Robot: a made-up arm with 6 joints. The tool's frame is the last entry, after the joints. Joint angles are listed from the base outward. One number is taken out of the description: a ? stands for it. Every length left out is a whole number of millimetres.
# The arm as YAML. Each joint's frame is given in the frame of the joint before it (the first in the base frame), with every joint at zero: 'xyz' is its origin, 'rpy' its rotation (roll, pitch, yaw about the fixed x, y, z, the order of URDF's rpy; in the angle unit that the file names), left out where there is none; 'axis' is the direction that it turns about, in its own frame. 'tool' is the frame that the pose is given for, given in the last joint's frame.
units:
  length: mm
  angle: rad
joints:
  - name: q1
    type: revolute
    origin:
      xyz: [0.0, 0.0, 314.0]
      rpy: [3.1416, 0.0, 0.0]
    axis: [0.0, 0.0, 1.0]
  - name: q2
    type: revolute
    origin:
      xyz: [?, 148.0, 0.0]
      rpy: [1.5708, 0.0, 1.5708]
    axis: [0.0, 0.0, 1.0]
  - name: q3
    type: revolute
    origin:
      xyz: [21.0, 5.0, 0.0]
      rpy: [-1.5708, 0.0, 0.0]
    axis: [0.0, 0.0, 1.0]
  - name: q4
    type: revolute
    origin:
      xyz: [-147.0, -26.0, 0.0]
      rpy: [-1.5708, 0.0, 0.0]
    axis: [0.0, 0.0, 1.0]
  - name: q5
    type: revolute
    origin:
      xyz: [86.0, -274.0, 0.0]
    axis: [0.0, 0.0, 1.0]
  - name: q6
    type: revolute
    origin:
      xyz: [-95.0, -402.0, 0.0]
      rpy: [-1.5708, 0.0, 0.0]
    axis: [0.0, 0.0, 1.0]
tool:
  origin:
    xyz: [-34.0, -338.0, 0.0]
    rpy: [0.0, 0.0, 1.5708]
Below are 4 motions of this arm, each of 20 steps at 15 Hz.
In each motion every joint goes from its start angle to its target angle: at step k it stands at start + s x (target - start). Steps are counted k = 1, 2, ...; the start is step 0. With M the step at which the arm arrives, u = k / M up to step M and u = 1 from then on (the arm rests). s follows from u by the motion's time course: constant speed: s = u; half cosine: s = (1 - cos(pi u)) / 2; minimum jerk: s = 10 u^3 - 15 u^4 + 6 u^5.
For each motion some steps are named. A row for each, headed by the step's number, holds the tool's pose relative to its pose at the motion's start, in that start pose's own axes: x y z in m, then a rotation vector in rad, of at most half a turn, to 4 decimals.
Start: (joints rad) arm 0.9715 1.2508 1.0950 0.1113 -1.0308 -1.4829
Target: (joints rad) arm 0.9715 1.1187 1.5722 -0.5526 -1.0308 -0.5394
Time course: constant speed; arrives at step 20
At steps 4, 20:
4: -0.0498 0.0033 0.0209 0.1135 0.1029 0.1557
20: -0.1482 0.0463 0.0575 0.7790 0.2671 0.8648

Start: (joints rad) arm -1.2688 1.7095 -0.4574 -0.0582 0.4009 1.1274
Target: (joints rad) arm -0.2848 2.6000 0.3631 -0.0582 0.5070 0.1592
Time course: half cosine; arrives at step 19
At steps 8, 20:
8: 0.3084 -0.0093 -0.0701 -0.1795 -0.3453 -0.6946
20: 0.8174 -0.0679 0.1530 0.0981 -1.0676 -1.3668

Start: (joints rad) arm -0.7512 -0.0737 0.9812 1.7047 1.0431 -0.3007
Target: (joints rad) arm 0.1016 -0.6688 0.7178 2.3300 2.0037 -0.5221
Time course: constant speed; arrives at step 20
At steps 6, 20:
6: -0.0459 -0.3871 -0.0499 -0.6257 -0.0619 0.0915
20: 0.3429 -1.0349 0.5054 -1.9117 -0.8627 0.5805

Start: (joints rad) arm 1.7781 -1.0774 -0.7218 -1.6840 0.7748 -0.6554
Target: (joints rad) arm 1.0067 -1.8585 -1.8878 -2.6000 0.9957 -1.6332
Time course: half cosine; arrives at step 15
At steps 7, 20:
7: -0.1889 -0.3957 0.1534 -0.5634 0.2457 -0.2184
20: -0.1548 -0.4933 0.2925 -1.3103 0.1257 -0.9995

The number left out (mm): -155.0
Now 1 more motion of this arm.
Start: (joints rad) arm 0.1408 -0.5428 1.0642 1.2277 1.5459 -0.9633
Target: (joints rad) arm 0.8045 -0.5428 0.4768 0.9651 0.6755 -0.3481
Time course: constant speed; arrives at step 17
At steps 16, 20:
16: -0.2110 -0.2107 0.2346 0.7658 0.4099 0.7157
20: -0.2151 -0.2325 0.2455 0.8247 0.4276 0.7646

